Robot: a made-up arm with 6 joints.
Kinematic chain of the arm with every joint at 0, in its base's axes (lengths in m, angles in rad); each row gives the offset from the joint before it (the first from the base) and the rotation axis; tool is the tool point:
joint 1: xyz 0 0 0.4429 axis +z
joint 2: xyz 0 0 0 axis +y
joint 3: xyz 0 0 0.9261 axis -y
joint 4: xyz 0 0 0 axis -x
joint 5: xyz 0.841 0 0 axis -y
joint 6: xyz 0 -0.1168 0 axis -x
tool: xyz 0 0 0
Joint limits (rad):
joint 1: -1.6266..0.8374
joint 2: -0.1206..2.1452
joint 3: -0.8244..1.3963
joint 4: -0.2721..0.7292
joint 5: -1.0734..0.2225
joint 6: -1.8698..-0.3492
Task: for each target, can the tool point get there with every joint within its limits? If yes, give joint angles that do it. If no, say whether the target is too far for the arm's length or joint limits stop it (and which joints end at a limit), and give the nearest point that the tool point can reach.
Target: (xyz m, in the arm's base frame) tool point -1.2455 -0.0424 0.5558
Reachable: no: joint limits stop it (at a limit: joint 1, joint 2, joint 3, joint 4) | nearest point -0.1407 -0.5024 0.7941 | short by 1.220 m
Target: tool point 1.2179 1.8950 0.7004
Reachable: no: too far | nearest point 1.2411 1.2473 0.6465 | short by 0.650 m
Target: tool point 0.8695 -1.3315 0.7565
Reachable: yes | joints -0.9252 0.9798 0.6806 0.4197 -0.5986 -1.7173
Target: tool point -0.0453 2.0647 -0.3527
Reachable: no: too far | nearest point 1.0712 1.0587 -0.3527 | short by 1.503 m
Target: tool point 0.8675 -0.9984 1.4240
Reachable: yes | joints -0.7683 0.5717 0.7910 0.1703 -0.3918 -1.2711
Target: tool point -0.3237 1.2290 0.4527
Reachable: no: joint limits stop it (at a limit: joint 1, joint 3, joint 4) | nearest point 0.5498 0.4801 0.4531 | short by 1.151 m
